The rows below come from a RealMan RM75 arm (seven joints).
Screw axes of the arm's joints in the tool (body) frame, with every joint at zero. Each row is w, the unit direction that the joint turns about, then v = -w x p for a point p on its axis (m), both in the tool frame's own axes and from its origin. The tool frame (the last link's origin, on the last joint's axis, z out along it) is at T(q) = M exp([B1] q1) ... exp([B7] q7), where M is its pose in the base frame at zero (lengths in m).
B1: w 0 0 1 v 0 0 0
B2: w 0 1 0 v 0.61 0 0
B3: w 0 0 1 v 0 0 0
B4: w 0 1 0 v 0.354 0 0
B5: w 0 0 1 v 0 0 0
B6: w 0 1 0 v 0.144 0 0
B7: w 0 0 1 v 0 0 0
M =
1 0 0 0
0 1 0 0
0 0 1 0.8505
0 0 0 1
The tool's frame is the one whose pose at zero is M.
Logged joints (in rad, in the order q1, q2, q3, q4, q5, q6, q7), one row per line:
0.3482 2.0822 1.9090 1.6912 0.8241 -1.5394 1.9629
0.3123 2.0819 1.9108 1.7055 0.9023 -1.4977 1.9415
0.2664 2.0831 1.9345 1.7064 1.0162 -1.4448 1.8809
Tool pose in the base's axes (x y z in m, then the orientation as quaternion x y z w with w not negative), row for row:
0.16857 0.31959 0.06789 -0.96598 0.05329 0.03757 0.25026
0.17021 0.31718 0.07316 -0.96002 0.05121 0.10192 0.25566
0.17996 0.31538 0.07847 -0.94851 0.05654 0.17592 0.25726
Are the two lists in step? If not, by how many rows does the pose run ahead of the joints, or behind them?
The pose runs 2 rows ahead of the joints: the pose in row i belongs to the joints in row i + 2.
